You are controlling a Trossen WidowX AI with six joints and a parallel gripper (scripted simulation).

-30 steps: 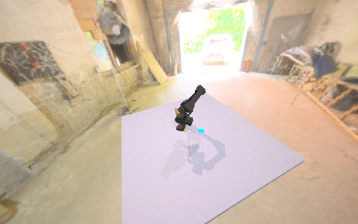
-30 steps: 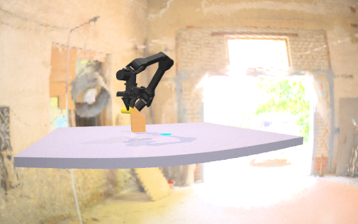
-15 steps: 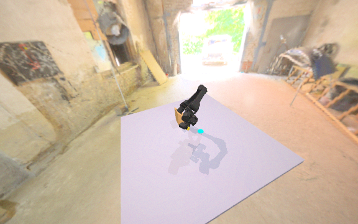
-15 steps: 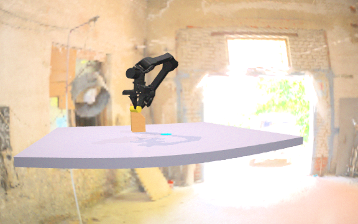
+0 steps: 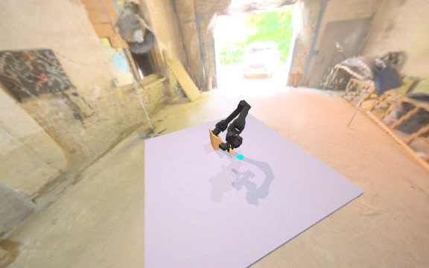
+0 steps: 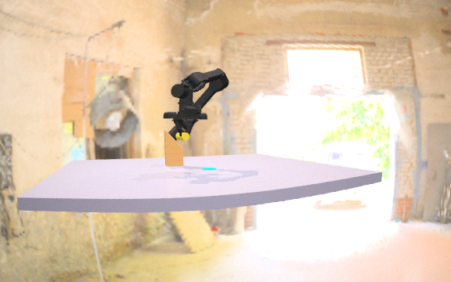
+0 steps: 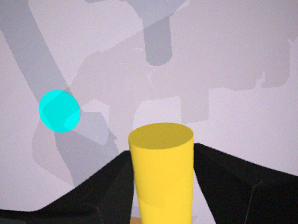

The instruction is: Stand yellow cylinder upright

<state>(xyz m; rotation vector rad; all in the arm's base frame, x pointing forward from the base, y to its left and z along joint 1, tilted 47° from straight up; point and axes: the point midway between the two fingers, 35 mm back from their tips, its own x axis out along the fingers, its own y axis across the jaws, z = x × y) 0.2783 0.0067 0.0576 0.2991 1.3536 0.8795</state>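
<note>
The cyan circle lies 15 cm below my gripper tip, 11 cm to the left of it and 5 cm behind it. Also, from my gripper tip: yellow cylinder 2 cm behind, 1 cm to the right.
</note>
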